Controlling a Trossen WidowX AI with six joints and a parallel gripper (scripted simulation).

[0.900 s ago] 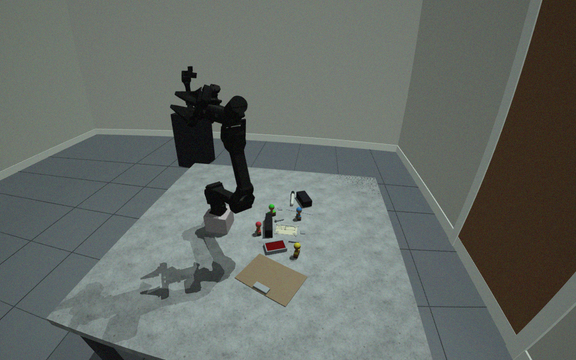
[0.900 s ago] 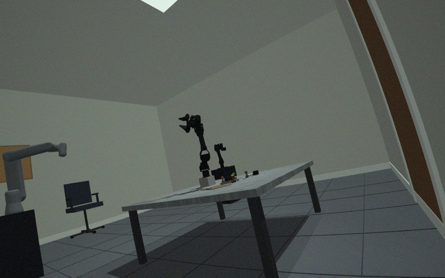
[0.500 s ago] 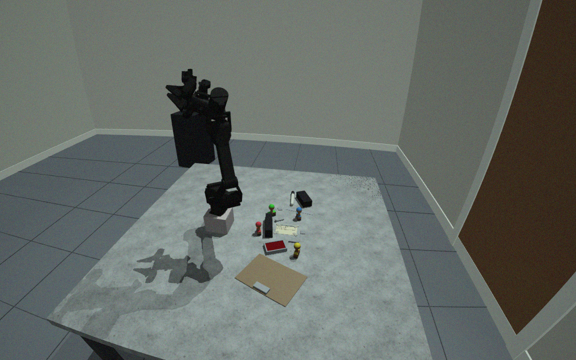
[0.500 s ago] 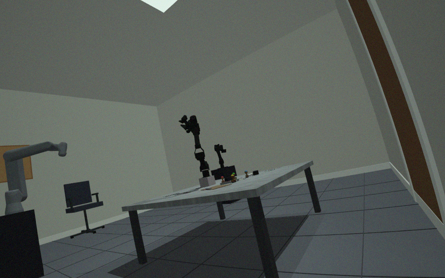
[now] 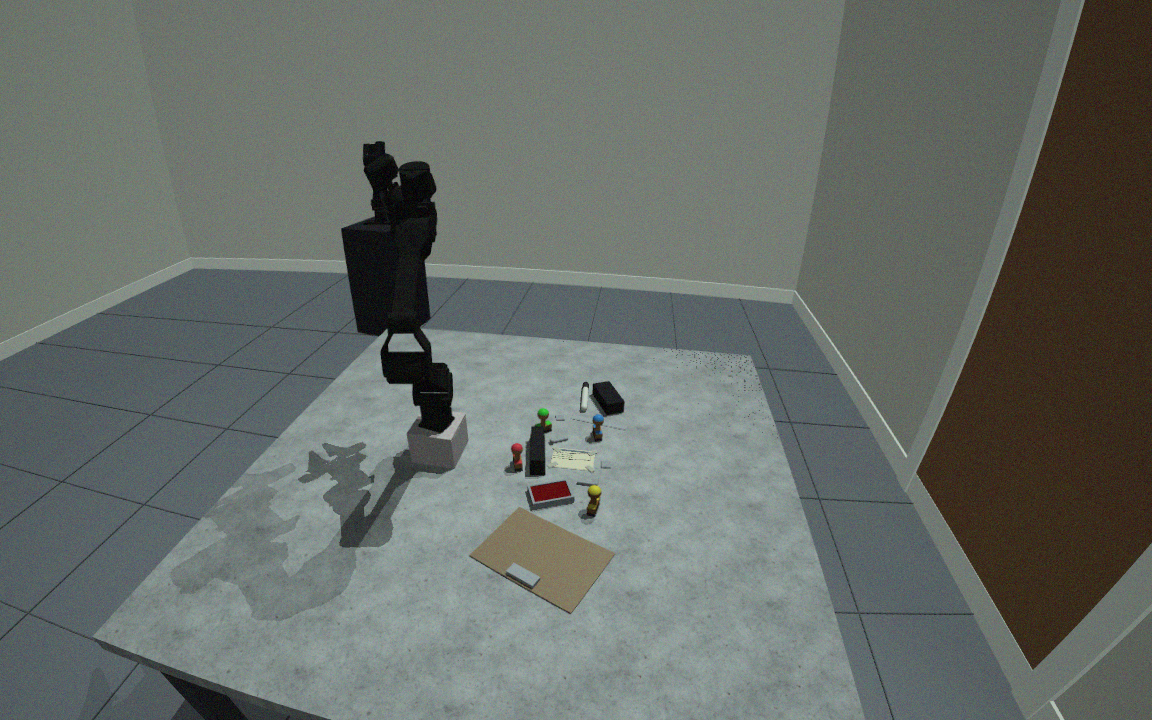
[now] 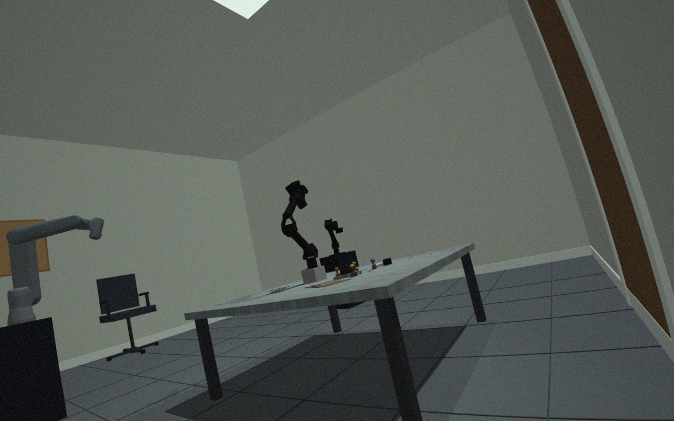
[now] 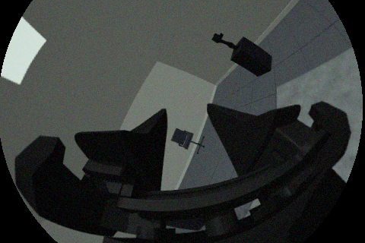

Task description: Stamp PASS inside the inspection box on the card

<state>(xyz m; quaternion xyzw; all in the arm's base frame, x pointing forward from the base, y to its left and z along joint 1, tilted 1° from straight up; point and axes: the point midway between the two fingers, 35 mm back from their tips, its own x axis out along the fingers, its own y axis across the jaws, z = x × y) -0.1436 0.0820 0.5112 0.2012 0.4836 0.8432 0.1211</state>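
Now: the green-knobbed stamp 59 cm below my gripper tip, 37 cm ahead of it and 7 cm to the left of it. Also, from my gripper tip: card (61 cm below, 47 cm ahead, 1 cm to the right); then white cylinder (60 cm below, 42 cm ahead, 27 cm to the left); then red-knobbed stamp (59 cm below, 36 cm ahead, 8 cm to the right).
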